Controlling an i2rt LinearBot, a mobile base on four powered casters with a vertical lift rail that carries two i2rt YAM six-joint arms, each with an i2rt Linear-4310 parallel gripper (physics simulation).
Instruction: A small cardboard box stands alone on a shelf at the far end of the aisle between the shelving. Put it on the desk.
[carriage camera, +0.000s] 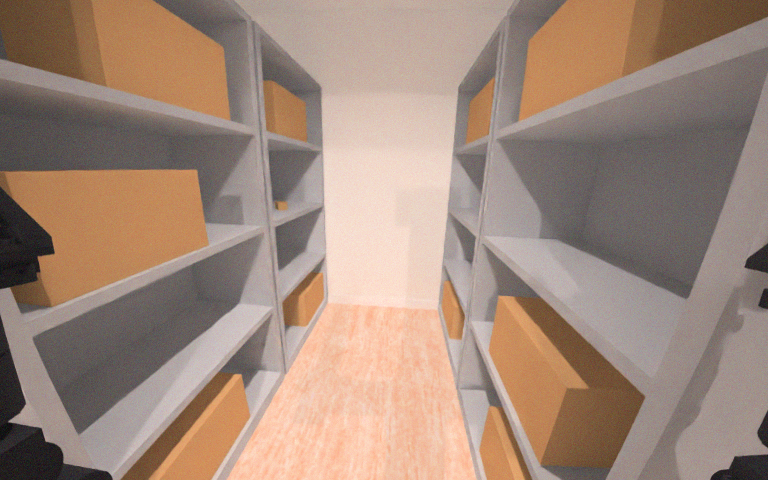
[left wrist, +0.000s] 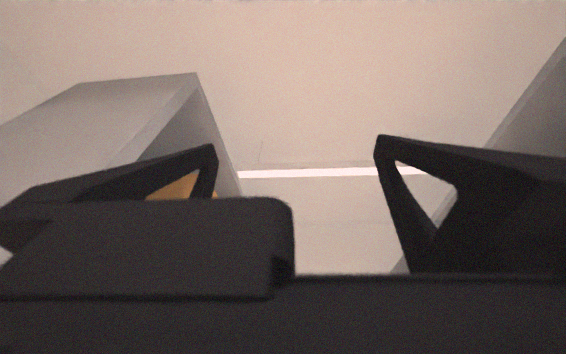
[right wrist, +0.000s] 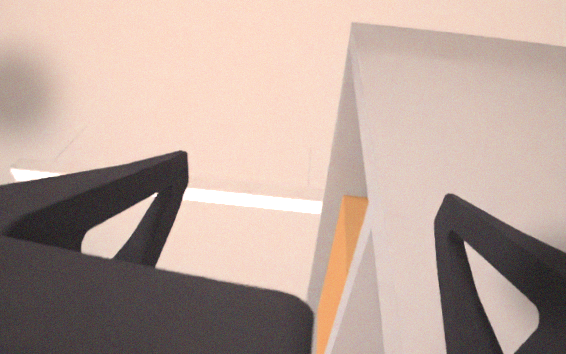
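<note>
The small cardboard box (carriage camera: 281, 205) stands alone on a middle shelf (carriage camera: 298, 212) of the far left shelving unit in the carriage view, a little left of the picture's middle and far off. My left gripper (left wrist: 293, 148) is open and empty in the left wrist view. My right gripper (right wrist: 312, 186) is open and empty in the right wrist view. Both are far from the small box. Dark parts of both arms show at the left and right edges of the carriage view. The desk does not show in these views.
Grey shelving with large cardboard boxes (carriage camera: 113, 226) (carriage camera: 566, 367) lines both sides of the aisle. The wooden floor (carriage camera: 368, 384) runs between them to a pale end wall (carriage camera: 385, 198). The near upright (carriage camera: 702, 271) of the right shelving stands close at the right.
</note>
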